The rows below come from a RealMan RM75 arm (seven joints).
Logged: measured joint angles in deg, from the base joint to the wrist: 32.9, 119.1, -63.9, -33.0, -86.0, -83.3, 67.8; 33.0, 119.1, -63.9, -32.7, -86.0, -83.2, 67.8; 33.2, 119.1, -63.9, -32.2, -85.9, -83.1, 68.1; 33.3, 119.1, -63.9, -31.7, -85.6, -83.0, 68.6; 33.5, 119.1, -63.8, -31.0, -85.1, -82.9, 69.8; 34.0, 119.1, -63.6, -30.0, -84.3, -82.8, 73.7; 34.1, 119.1, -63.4, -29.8, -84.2, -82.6, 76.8; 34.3, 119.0, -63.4, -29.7, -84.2, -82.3, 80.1; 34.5, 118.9, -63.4, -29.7, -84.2, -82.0, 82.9; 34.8, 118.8, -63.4, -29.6, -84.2, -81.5, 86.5; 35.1, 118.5, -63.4, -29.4, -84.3, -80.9, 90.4; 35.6, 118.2, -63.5, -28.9, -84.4, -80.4, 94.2; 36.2, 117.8, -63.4, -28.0, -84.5, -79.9, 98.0; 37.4, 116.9, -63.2, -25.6, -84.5, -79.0, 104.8; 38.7, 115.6, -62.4, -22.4, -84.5, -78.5, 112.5; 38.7, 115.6, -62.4, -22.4, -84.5, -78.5, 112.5; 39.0, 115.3, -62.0, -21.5, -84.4, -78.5, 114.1; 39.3, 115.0, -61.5, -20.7, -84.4, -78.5, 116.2; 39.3, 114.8, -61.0, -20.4, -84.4, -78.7, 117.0; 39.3, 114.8, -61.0, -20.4, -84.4, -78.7, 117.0; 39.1, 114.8, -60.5, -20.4, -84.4, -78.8, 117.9
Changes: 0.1, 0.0, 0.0, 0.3, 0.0, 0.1, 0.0; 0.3, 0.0, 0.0, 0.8, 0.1, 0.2, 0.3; 0.4, 0.0, 0.0, 1.3, 0.4, 0.3, 0.8; 0.6, 0.0, 0.1, 2.0, 0.9, 0.4, 2.0; 1.1, 0.0, 0.3, 3.0, 1.7, 0.5, 5.9; 1.2, 0.0, 0.5, 3.2, 1.8, 0.7, 9.0; 1.4, -0.1, 0.5, 3.3, 1.8, 1.0, 12.3; 1.6, -0.2, 0.5, 3.3, 1.8, 1.3, 15.1; 1.9, -0.3, 0.5, 3.4, 1.8, 1.8, 18.7; 2.2, -0.6, 0.5, 3.6, 1.7, 2.4, 22.6; 2.7, -0.9, 0.4, 4.1, 1.6, 2.9, 26.4; 3.3, -1.3, 0.5, 5.0, 1.5, 3.4, 30.2; 4.5, -2.2, 0.7, 7.4, 1.5, 4.3, 37.0; 5.8, -3.5, 1.5, 10.6, 1.5, 4.8, 44.7; 5.8, -3.5, 1.5, 10.6, 1.5, 4.8, 44.7; 6.1, -3.8, 1.9, 11.5, 1.6, 4.8, 46.3; 6.4, -4.1, 2.4, 12.3, 1.6, 4.8, 48.4; 6.4, -4.3, 2.9, 12.6, 1.6, 4.6, 49.2; 6.4, -4.3, 2.9, 12.6, 1.6, 4.6, 49.2; 6.2, -4.3, 3.4, 12.6, 1.6, 4.5, 50.1
